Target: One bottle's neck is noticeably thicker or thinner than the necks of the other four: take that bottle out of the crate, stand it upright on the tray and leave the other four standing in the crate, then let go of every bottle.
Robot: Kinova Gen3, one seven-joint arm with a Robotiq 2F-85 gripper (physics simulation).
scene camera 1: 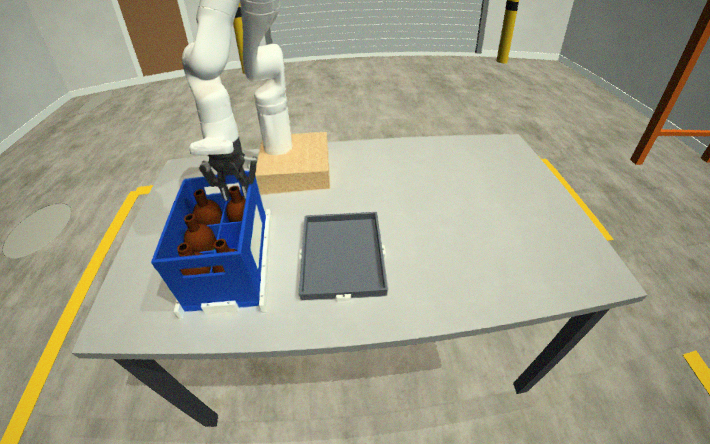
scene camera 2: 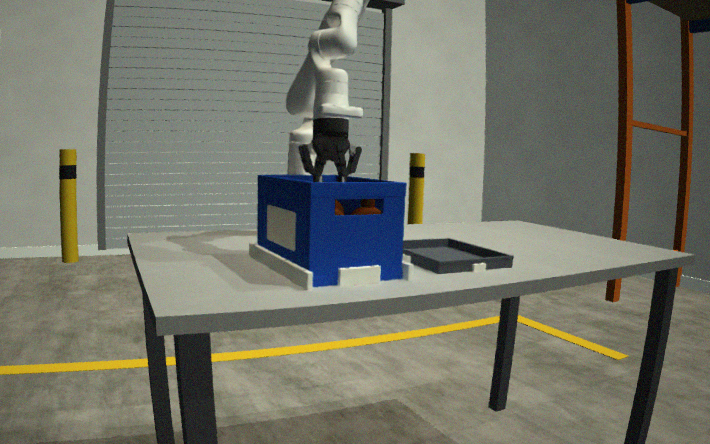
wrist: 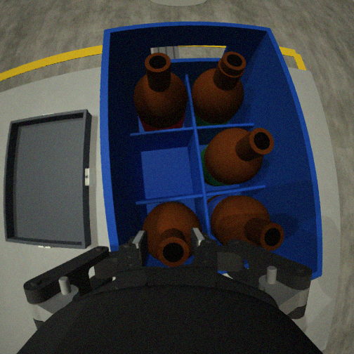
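Where they show: gripper, fingertip midpoint: (scene camera 1: 237, 198); arm's base, link origin: (scene camera 1: 278, 147).
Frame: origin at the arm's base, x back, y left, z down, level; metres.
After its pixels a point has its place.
Five brown bottles stand in the blue crate (scene camera 1: 206, 285) {x -0.554, y -0.005, z -0.011 m} (scene camera 2: 356, 240) {x -0.553, y -0.003, z 0.003 m} (wrist: 108, 150). In the wrist view they are at the far left (wrist: 160, 100), far right (wrist: 218, 95), middle right (wrist: 234, 156), near right (wrist: 237, 220) and near left (wrist: 170, 217). The middle-left compartment is empty. I cannot tell for sure which neck differs in thickness. My gripper (scene camera 1: 234, 194) {x -0.331, y 0.000, z -0.059 m} (scene camera 2: 330, 178) (wrist: 168, 238) is part-open at the crate's base-side end, pointing down, its fingers apart on either side of the near-left bottle's neck, holding nothing. The dark grey tray (scene camera 1: 381, 272) {x -0.419, y 0.349, z 0.073 m} (scene camera 2: 510, 261) {x -0.482, y 0.357, z 0.065 m} (wrist: 86, 220) holds no bottle.
The crate's blue walls rise around the bottles, and thin blue dividers (wrist: 198, 165) part the compartments. White stops (scene camera 1: 264, 261) {x -0.430, y 0.076, z 0.048 m} (scene camera 2: 282, 269) {x -0.486, y -0.121, z 0.066 m} line the crate's foot. The arm's wooden base block (scene camera 1: 301, 159) {x -0.061, y 0.091, z 0.006 m} stands behind the crate on the grey table (scene camera 1: 471, 235) {x -0.279, y 0.582, z 0.078 m} (scene camera 2: 209, 301) {x -0.651, y -0.258, z 0.078 m}.
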